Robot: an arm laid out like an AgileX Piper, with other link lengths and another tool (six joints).
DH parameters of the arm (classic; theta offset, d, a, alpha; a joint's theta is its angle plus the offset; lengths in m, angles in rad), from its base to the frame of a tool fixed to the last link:
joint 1: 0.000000 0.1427 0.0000 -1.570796
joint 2: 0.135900 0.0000 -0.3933 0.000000
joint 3: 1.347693 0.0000 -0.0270 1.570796
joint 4: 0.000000 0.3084 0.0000 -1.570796
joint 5: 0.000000 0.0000 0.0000 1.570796
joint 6: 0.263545 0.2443 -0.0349 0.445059
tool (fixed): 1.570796 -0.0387 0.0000 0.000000
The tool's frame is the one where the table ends.
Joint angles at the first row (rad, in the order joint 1, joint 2, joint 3, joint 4, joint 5, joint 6):
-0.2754, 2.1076, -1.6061, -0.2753, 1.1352, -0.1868
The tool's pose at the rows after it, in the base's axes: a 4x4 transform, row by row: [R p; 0 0 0 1], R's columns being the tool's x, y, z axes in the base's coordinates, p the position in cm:
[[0.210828 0.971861 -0.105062 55.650], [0.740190 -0.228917 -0.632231 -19.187], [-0.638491 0.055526 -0.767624 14.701], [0 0 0 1]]
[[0.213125 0.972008 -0.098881 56.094], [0.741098 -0.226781 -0.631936 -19.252], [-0.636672 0.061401 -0.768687 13.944], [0 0 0 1]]
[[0.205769 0.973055 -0.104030 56.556], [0.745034 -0.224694 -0.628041 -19.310], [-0.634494 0.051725 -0.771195 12.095], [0 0 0 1]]
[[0.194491 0.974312 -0.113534 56.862], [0.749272 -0.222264 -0.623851 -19.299], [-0.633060 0.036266 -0.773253 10.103], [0 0 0 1]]
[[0.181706 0.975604 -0.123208 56.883], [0.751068 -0.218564 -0.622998 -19.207], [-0.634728 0.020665 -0.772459 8.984], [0 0 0 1]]
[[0.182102 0.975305 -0.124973 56.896], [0.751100 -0.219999 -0.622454 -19.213], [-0.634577 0.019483 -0.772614 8.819], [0 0 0 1]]
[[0.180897 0.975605 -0.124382 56.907], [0.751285 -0.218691 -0.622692 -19.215], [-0.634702 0.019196 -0.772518 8.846], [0 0 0 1]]
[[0.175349 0.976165 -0.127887 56.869], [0.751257 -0.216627 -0.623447 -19.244], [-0.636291 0.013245 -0.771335 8.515], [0 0 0 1]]
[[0.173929 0.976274 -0.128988 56.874], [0.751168 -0.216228 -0.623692 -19.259], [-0.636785 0.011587 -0.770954 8.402], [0 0 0 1]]
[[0.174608 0.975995 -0.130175 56.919], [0.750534 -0.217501 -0.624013 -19.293], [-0.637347 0.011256 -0.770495 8.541], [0 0 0 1]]
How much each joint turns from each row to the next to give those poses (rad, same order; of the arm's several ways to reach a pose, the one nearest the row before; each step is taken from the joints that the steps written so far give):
0.0000, 0.0033, -0.0092, 0.0000, -0.0241, 0.0026
0.0000, 0.0150, -0.0012, 0.0000, -0.0197, 0.0027
0.0000, 0.0334, -0.0010, 0.0000, -0.0225, 0.0032
0.0009, 0.0347, -0.0001, -0.0010, -0.0190, 0.0033
0.0023, 0.0190, 0.0000, -0.0035, -0.0035, 0.0010
0.0000, 0.0029, 0.0001, -0.0001, -0.0013, 0.0019
0.0000, 0.0000, -0.0010, 0.0000, 0.0010, -0.0016
0.0000, 0.0056, 0.0000, -0.0026, 0.0000, -0.0009
0.0000, 0.0023, -0.0006, -0.0008, -0.0001, 0.0000
0.0000, 0.0000, -0.0049, 0.0000, 0.0054, 0.0000

